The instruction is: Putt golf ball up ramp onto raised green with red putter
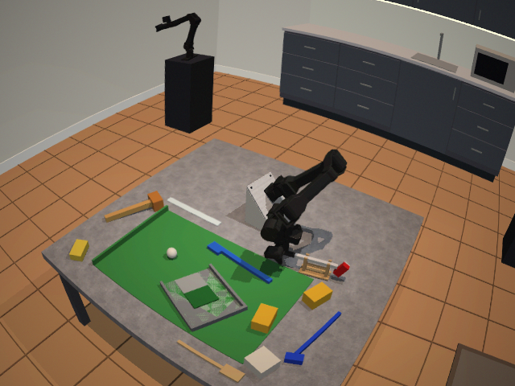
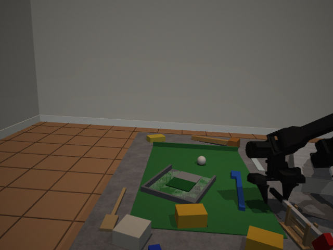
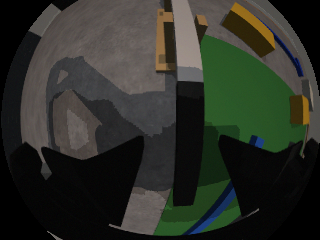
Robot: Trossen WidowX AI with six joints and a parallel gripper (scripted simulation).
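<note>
Right now the wooden stand is 130 mm to the left of my gripper tip and 30 mm behind it. From my gripper tip the other things lie so: white golf ball (360 mm to the right, 230 mm ahead, 10 mm below).
</note>
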